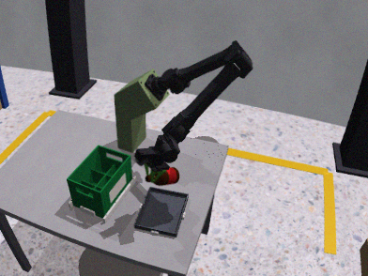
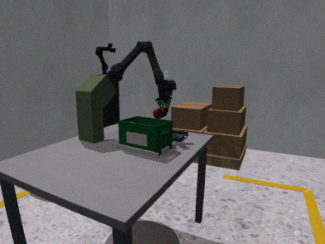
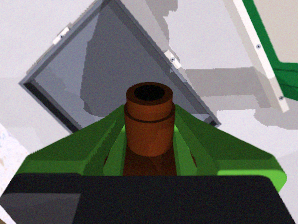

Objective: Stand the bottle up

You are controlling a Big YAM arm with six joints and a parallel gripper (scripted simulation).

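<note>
Now: hand 40 mm past the brown bottle, 30 mm to the right of it and 20 mm above it. Round my hand: green crate 260 mm to the right, 110 mm below, 20 mm behind; dark tray 190 mm below, 50 mm to the left.
</note>
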